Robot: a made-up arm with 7 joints.
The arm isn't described. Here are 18 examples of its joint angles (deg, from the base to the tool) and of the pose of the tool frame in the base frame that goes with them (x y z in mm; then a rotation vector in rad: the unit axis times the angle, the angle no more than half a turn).
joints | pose
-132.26 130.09 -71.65 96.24 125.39 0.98 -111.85 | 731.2 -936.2 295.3 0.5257 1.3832 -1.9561
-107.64 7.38 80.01 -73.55 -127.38 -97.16 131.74 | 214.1 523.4 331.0 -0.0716 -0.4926 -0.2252
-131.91 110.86 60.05 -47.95 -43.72 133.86 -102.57 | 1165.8 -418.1 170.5 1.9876 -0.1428 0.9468
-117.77 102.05 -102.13 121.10 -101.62 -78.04 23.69 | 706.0 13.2 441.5 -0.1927 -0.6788 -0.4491
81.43 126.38 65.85 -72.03 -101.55 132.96 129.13 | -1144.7 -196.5 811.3 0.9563 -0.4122 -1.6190
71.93 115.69 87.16 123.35 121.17 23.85 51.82 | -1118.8 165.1 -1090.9 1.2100 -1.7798 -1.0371
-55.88 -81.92 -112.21 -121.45 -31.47 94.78 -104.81 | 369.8 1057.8 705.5 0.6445 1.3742 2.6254
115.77 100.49 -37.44 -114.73 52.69 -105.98 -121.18 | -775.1 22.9 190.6 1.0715 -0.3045 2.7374
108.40 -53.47 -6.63 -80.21 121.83 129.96 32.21 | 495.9 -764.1 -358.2 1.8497 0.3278 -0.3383
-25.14 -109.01 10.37 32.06 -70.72 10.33 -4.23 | -235.8 230.3 -374.3 -2.7372 1.0651 0.0039
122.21 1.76 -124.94 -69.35 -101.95 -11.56 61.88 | -486.1 -81.3 -159.3 1.5224 0.4780 0.0169
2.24 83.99 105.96 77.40 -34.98 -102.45 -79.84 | 424.1 172.8 -710.6 2.1528 -0.4979 -2.0469
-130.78 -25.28 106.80 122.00 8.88 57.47 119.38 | -1205.6 70.6 909.2 0.7973 -0.7632 -1.3649
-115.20 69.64 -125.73 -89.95 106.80 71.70 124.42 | 677.0 -376.7 1550.7 0.2599 0.2848 -1.3298
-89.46 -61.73 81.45 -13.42 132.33 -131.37 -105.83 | 244.6 161.4 89.5 1.5458 -0.8543 0.7759
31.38 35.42 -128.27 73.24 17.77 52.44 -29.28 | 135.1 1243.4 491.9 -0.5505 0.8222 0.9151
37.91 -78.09 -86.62 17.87 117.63 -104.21 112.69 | 246.3 -234.1 88.8 -2.2069 -0.1386 -0.2375
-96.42 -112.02 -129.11 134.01 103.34 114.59 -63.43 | 159.5 -153.1 -938.3 1.2613 2.4061 0.5001
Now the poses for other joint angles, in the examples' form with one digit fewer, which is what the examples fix.
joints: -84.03 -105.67 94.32 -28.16 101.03 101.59 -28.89
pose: -449 825 -37 -0.711 -2.230 -1.365
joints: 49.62 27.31 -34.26 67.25 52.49 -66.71 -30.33
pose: -463 508 -157 -1.032 1.411 0.036
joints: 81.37 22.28 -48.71 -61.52 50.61 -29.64 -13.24
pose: -380 780 -448 0.302 -2.119 -0.701
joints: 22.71 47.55 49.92 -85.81 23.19 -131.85 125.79
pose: -231 235 -153 2.075 -0.335 0.273
